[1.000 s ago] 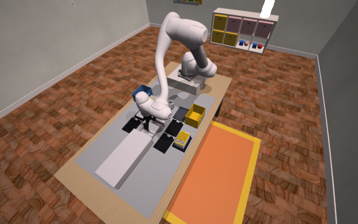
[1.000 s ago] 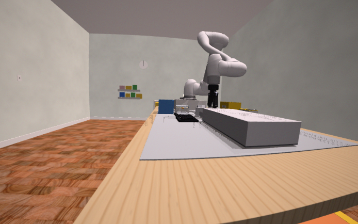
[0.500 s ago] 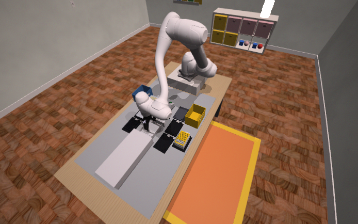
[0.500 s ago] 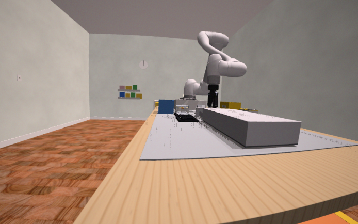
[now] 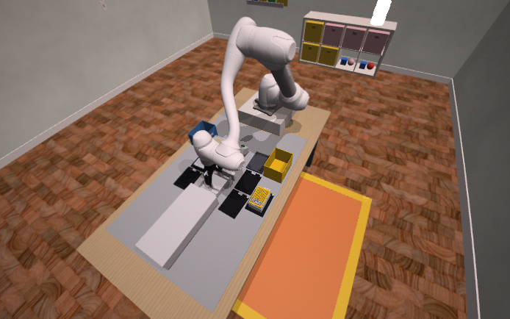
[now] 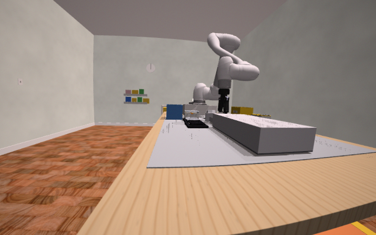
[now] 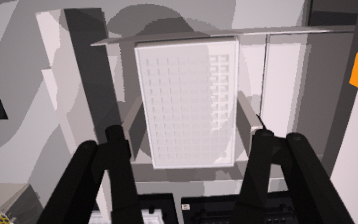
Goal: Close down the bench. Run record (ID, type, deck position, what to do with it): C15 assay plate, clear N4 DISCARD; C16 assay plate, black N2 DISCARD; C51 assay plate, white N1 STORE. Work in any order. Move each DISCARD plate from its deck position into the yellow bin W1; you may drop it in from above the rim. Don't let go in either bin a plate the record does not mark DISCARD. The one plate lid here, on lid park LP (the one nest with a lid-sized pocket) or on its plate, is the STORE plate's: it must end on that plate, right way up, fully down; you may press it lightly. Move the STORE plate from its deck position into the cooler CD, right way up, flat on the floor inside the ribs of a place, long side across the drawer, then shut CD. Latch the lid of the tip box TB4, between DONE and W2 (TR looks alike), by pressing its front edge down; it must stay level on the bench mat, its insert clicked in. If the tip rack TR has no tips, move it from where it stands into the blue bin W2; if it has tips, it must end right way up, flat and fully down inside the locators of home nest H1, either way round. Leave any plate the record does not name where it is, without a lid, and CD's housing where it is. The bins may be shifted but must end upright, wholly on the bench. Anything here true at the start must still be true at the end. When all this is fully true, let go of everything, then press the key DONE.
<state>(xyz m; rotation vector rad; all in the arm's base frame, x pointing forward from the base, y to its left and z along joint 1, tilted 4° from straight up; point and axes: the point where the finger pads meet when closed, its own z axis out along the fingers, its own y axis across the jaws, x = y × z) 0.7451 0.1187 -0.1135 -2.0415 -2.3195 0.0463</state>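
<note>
Right now my hand is 20 mm above the plate lid. Also, from my hand: cooler CD: 180 mm ahead, 20 mm to the left, 10 mm below; then cooler drawer: 40 mm ahead, 20 mm below; then white plate: 20 mm below.
</note>
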